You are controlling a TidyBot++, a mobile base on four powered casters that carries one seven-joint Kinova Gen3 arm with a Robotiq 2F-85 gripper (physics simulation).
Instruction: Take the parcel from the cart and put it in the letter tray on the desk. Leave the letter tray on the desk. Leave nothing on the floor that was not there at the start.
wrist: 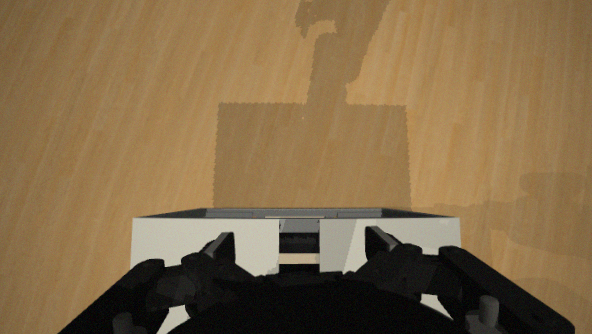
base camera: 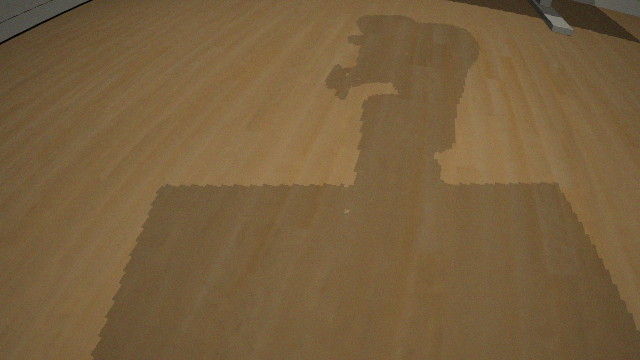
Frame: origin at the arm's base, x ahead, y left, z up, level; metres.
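Seen in the pictures: gripper, fingertip midpoint: (wrist: 300, 243).
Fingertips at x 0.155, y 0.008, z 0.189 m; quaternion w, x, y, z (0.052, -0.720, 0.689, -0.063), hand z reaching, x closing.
Observation:
A point is followed by its place in that frame.
My gripper (wrist: 300, 243) @(x 0.155, y 0.008, z 0.189 m) is open, with its two black fingers wide apart and no object between them. It hangs above the front of my own white base, which shows behind and below the fingers in the wrist view. The parcel, the cart, the letter tray and the desk top do not show in either view that I can name with certainty.
A grey-white foot (base camera: 555, 22) of some furniture stands on the wooden floor (base camera: 250, 125) @(x 0.630, y 0.128, z -0.396 m) (wrist: 125, 100) @(x 0.490, y 0.553, z -0.396 m) at the top right of the base camera view. A pale wall or panel (base camera: 30, 17) @(x 1.596, y 1.396, z -0.343 m) runs along the top left. The robot's shadow lies ahead on the floor.

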